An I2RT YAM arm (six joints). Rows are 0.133 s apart.
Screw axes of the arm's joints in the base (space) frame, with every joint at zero. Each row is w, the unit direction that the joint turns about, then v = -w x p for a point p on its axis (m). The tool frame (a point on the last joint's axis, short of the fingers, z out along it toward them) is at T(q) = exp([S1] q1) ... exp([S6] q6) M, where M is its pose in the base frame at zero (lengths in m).
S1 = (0, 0, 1, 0, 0, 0)
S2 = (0, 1, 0, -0.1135, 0, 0.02)
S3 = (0, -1, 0, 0.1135, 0, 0.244)
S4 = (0, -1, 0, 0.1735, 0, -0.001)
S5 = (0, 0, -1, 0, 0.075, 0)
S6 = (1, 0, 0, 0, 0.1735, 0)
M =
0 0 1 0.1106
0 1 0 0
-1 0 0 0.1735
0 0 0 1
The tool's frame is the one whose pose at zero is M.
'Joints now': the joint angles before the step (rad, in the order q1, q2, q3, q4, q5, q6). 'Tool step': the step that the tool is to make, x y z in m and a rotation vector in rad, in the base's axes. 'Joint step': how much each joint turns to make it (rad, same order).
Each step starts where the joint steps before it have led.
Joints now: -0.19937, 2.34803, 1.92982, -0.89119, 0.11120, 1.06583
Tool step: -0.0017, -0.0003, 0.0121, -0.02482, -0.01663, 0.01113
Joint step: -0.00004, -0.02678, -0.00083, -0.00275, 0.01724, -0.01655
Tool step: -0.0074, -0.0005, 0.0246, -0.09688, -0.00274, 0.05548
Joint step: 0.00136, -0.06182, -0.01269, -0.01396, 0.07409, -0.08085
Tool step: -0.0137, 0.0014, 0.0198, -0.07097, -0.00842, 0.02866
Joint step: 0.00128, -0.08297, -0.06317, 0.01370, 0.05510, -0.04958
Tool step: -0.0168, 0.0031, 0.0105, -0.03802, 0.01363, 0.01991
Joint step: 0.00187, -0.07724, -0.08054, 0.00596, 0.03120, -0.03198
